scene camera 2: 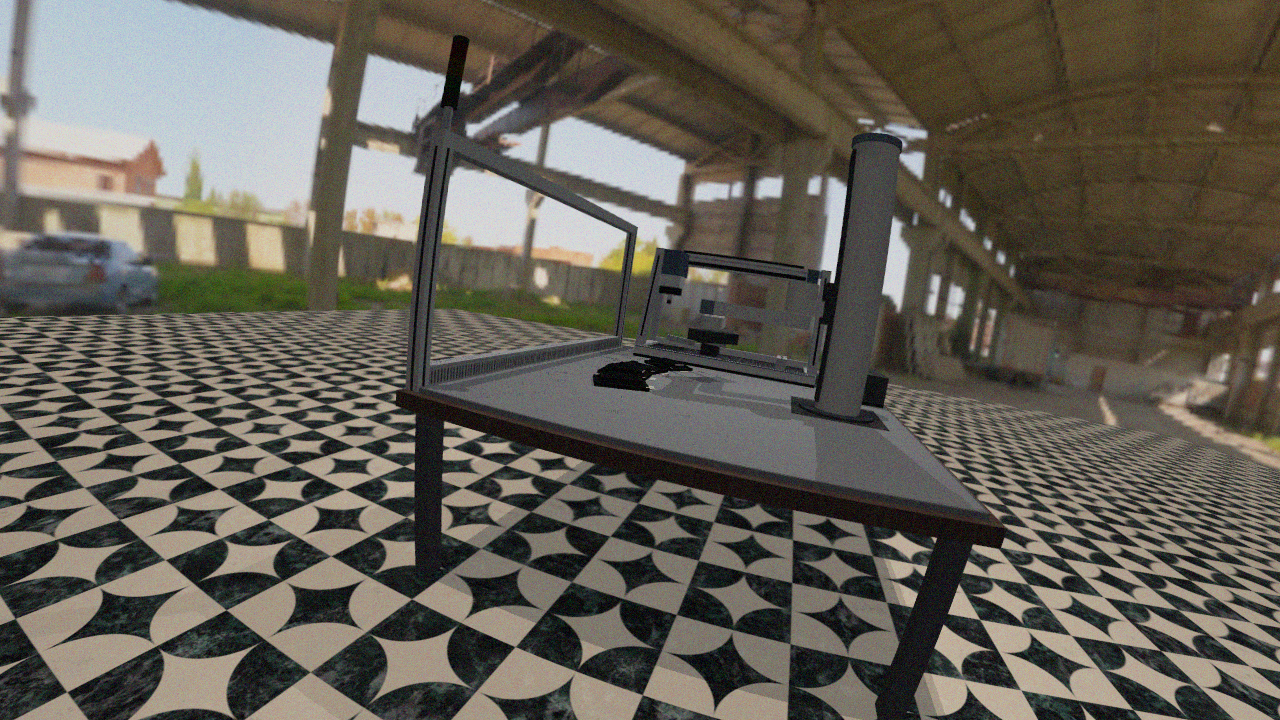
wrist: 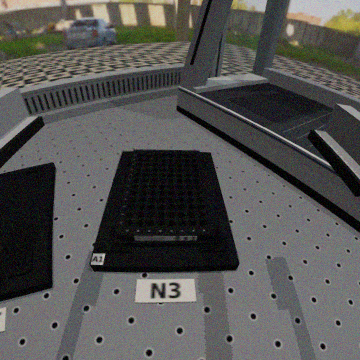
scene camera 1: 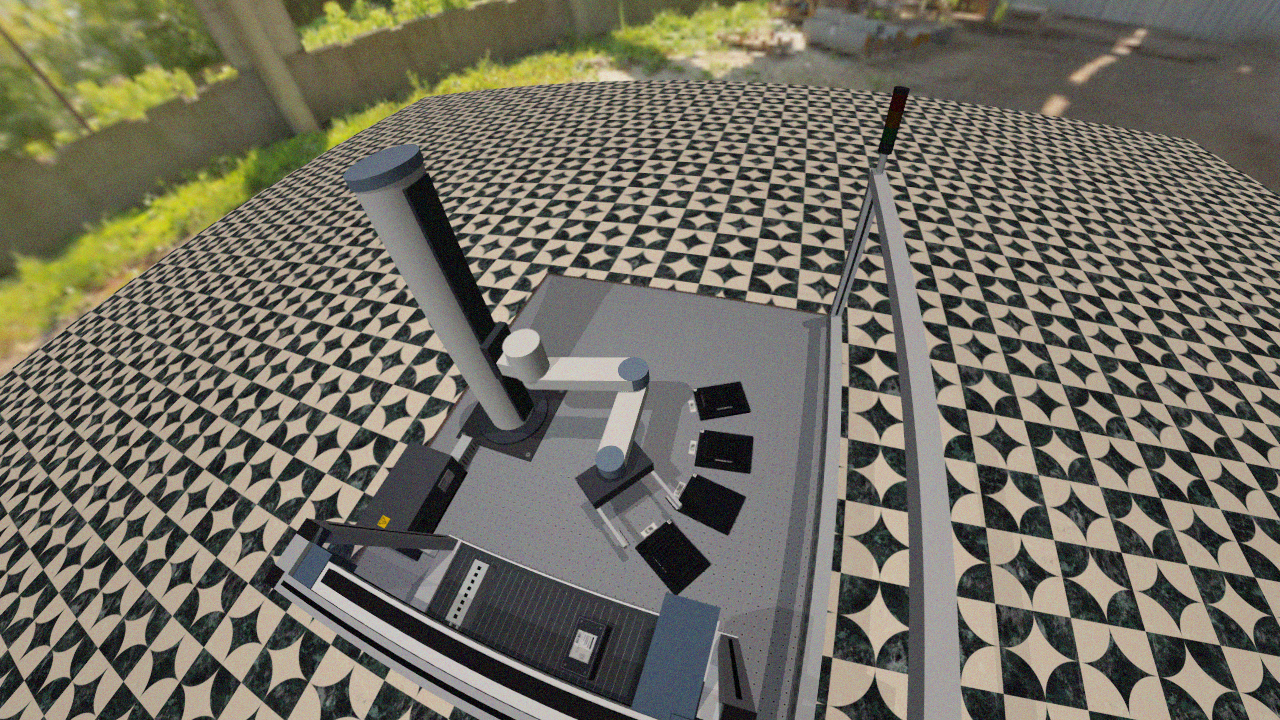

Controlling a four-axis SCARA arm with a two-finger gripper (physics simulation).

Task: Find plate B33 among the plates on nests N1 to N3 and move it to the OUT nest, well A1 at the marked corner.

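Seen in the pictures: gripper, fingertip midpoint: (wrist: 177,107) (scene camera 1: 653,526); arm's base, link origin: (scene camera 2: 835,415) (scene camera 1: 513,414).
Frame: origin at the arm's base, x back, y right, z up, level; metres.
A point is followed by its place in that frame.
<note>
A dark multi-well plate (wrist: 165,192) {x -0.637, y 0.290, z 0.039 m} lies flat on nest N3 (wrist: 165,261) (scene camera 1: 673,556) {x -0.653, y 0.302, z 0.038 m}, centred in the wrist view. A light strip on its near edge is too dark and blurred to read. The OUT nest (scene camera 1: 712,503) {x -0.715, y 0.129, z 0.025 m} (wrist: 25,235) {x -0.670, y 0.160, z 0.025 m} is beside it, partly cut off at the left of the wrist view; no plate shows on its visible part. Two more dark nests (scene camera 1: 724,451) {x -0.714, y -0.032, z 0.039 m} (scene camera 1: 721,400) {x -0.669, y -0.214, z 0.033 m} stand further along the arc, their plate labels unreadable. My gripper (scene camera 1: 649,523) {x -0.596, y 0.271, z 0.142 m} (wrist: 177,107) {x -0.596, y 0.271, z 0.142 m} is open and empty, its fingers wide apart above the table, on the label side of N3.
A gantry device with a dark deck (scene camera 1: 528,617) {x -0.362, y 0.562, z 0.062 m} and blue end block (scene camera 1: 682,653) {x -0.743, y 0.537, z 0.501 m} stands beside N3. A tall frame (scene camera 1: 921,429) {x -1.014, y 0.182, z 0.620 m} with a light tower (scene camera 1: 892,120) {x -1.018, y -0.687, z 0.775 m} borders the far side. The arm's column (scene camera 1: 438,295) {x -0.046, y 0.059, z 0.596 m} and a dark box (scene camera 1: 407,492) {x 0.103, y 0.399, z 0.128 m} stand opposite the nests.
</note>
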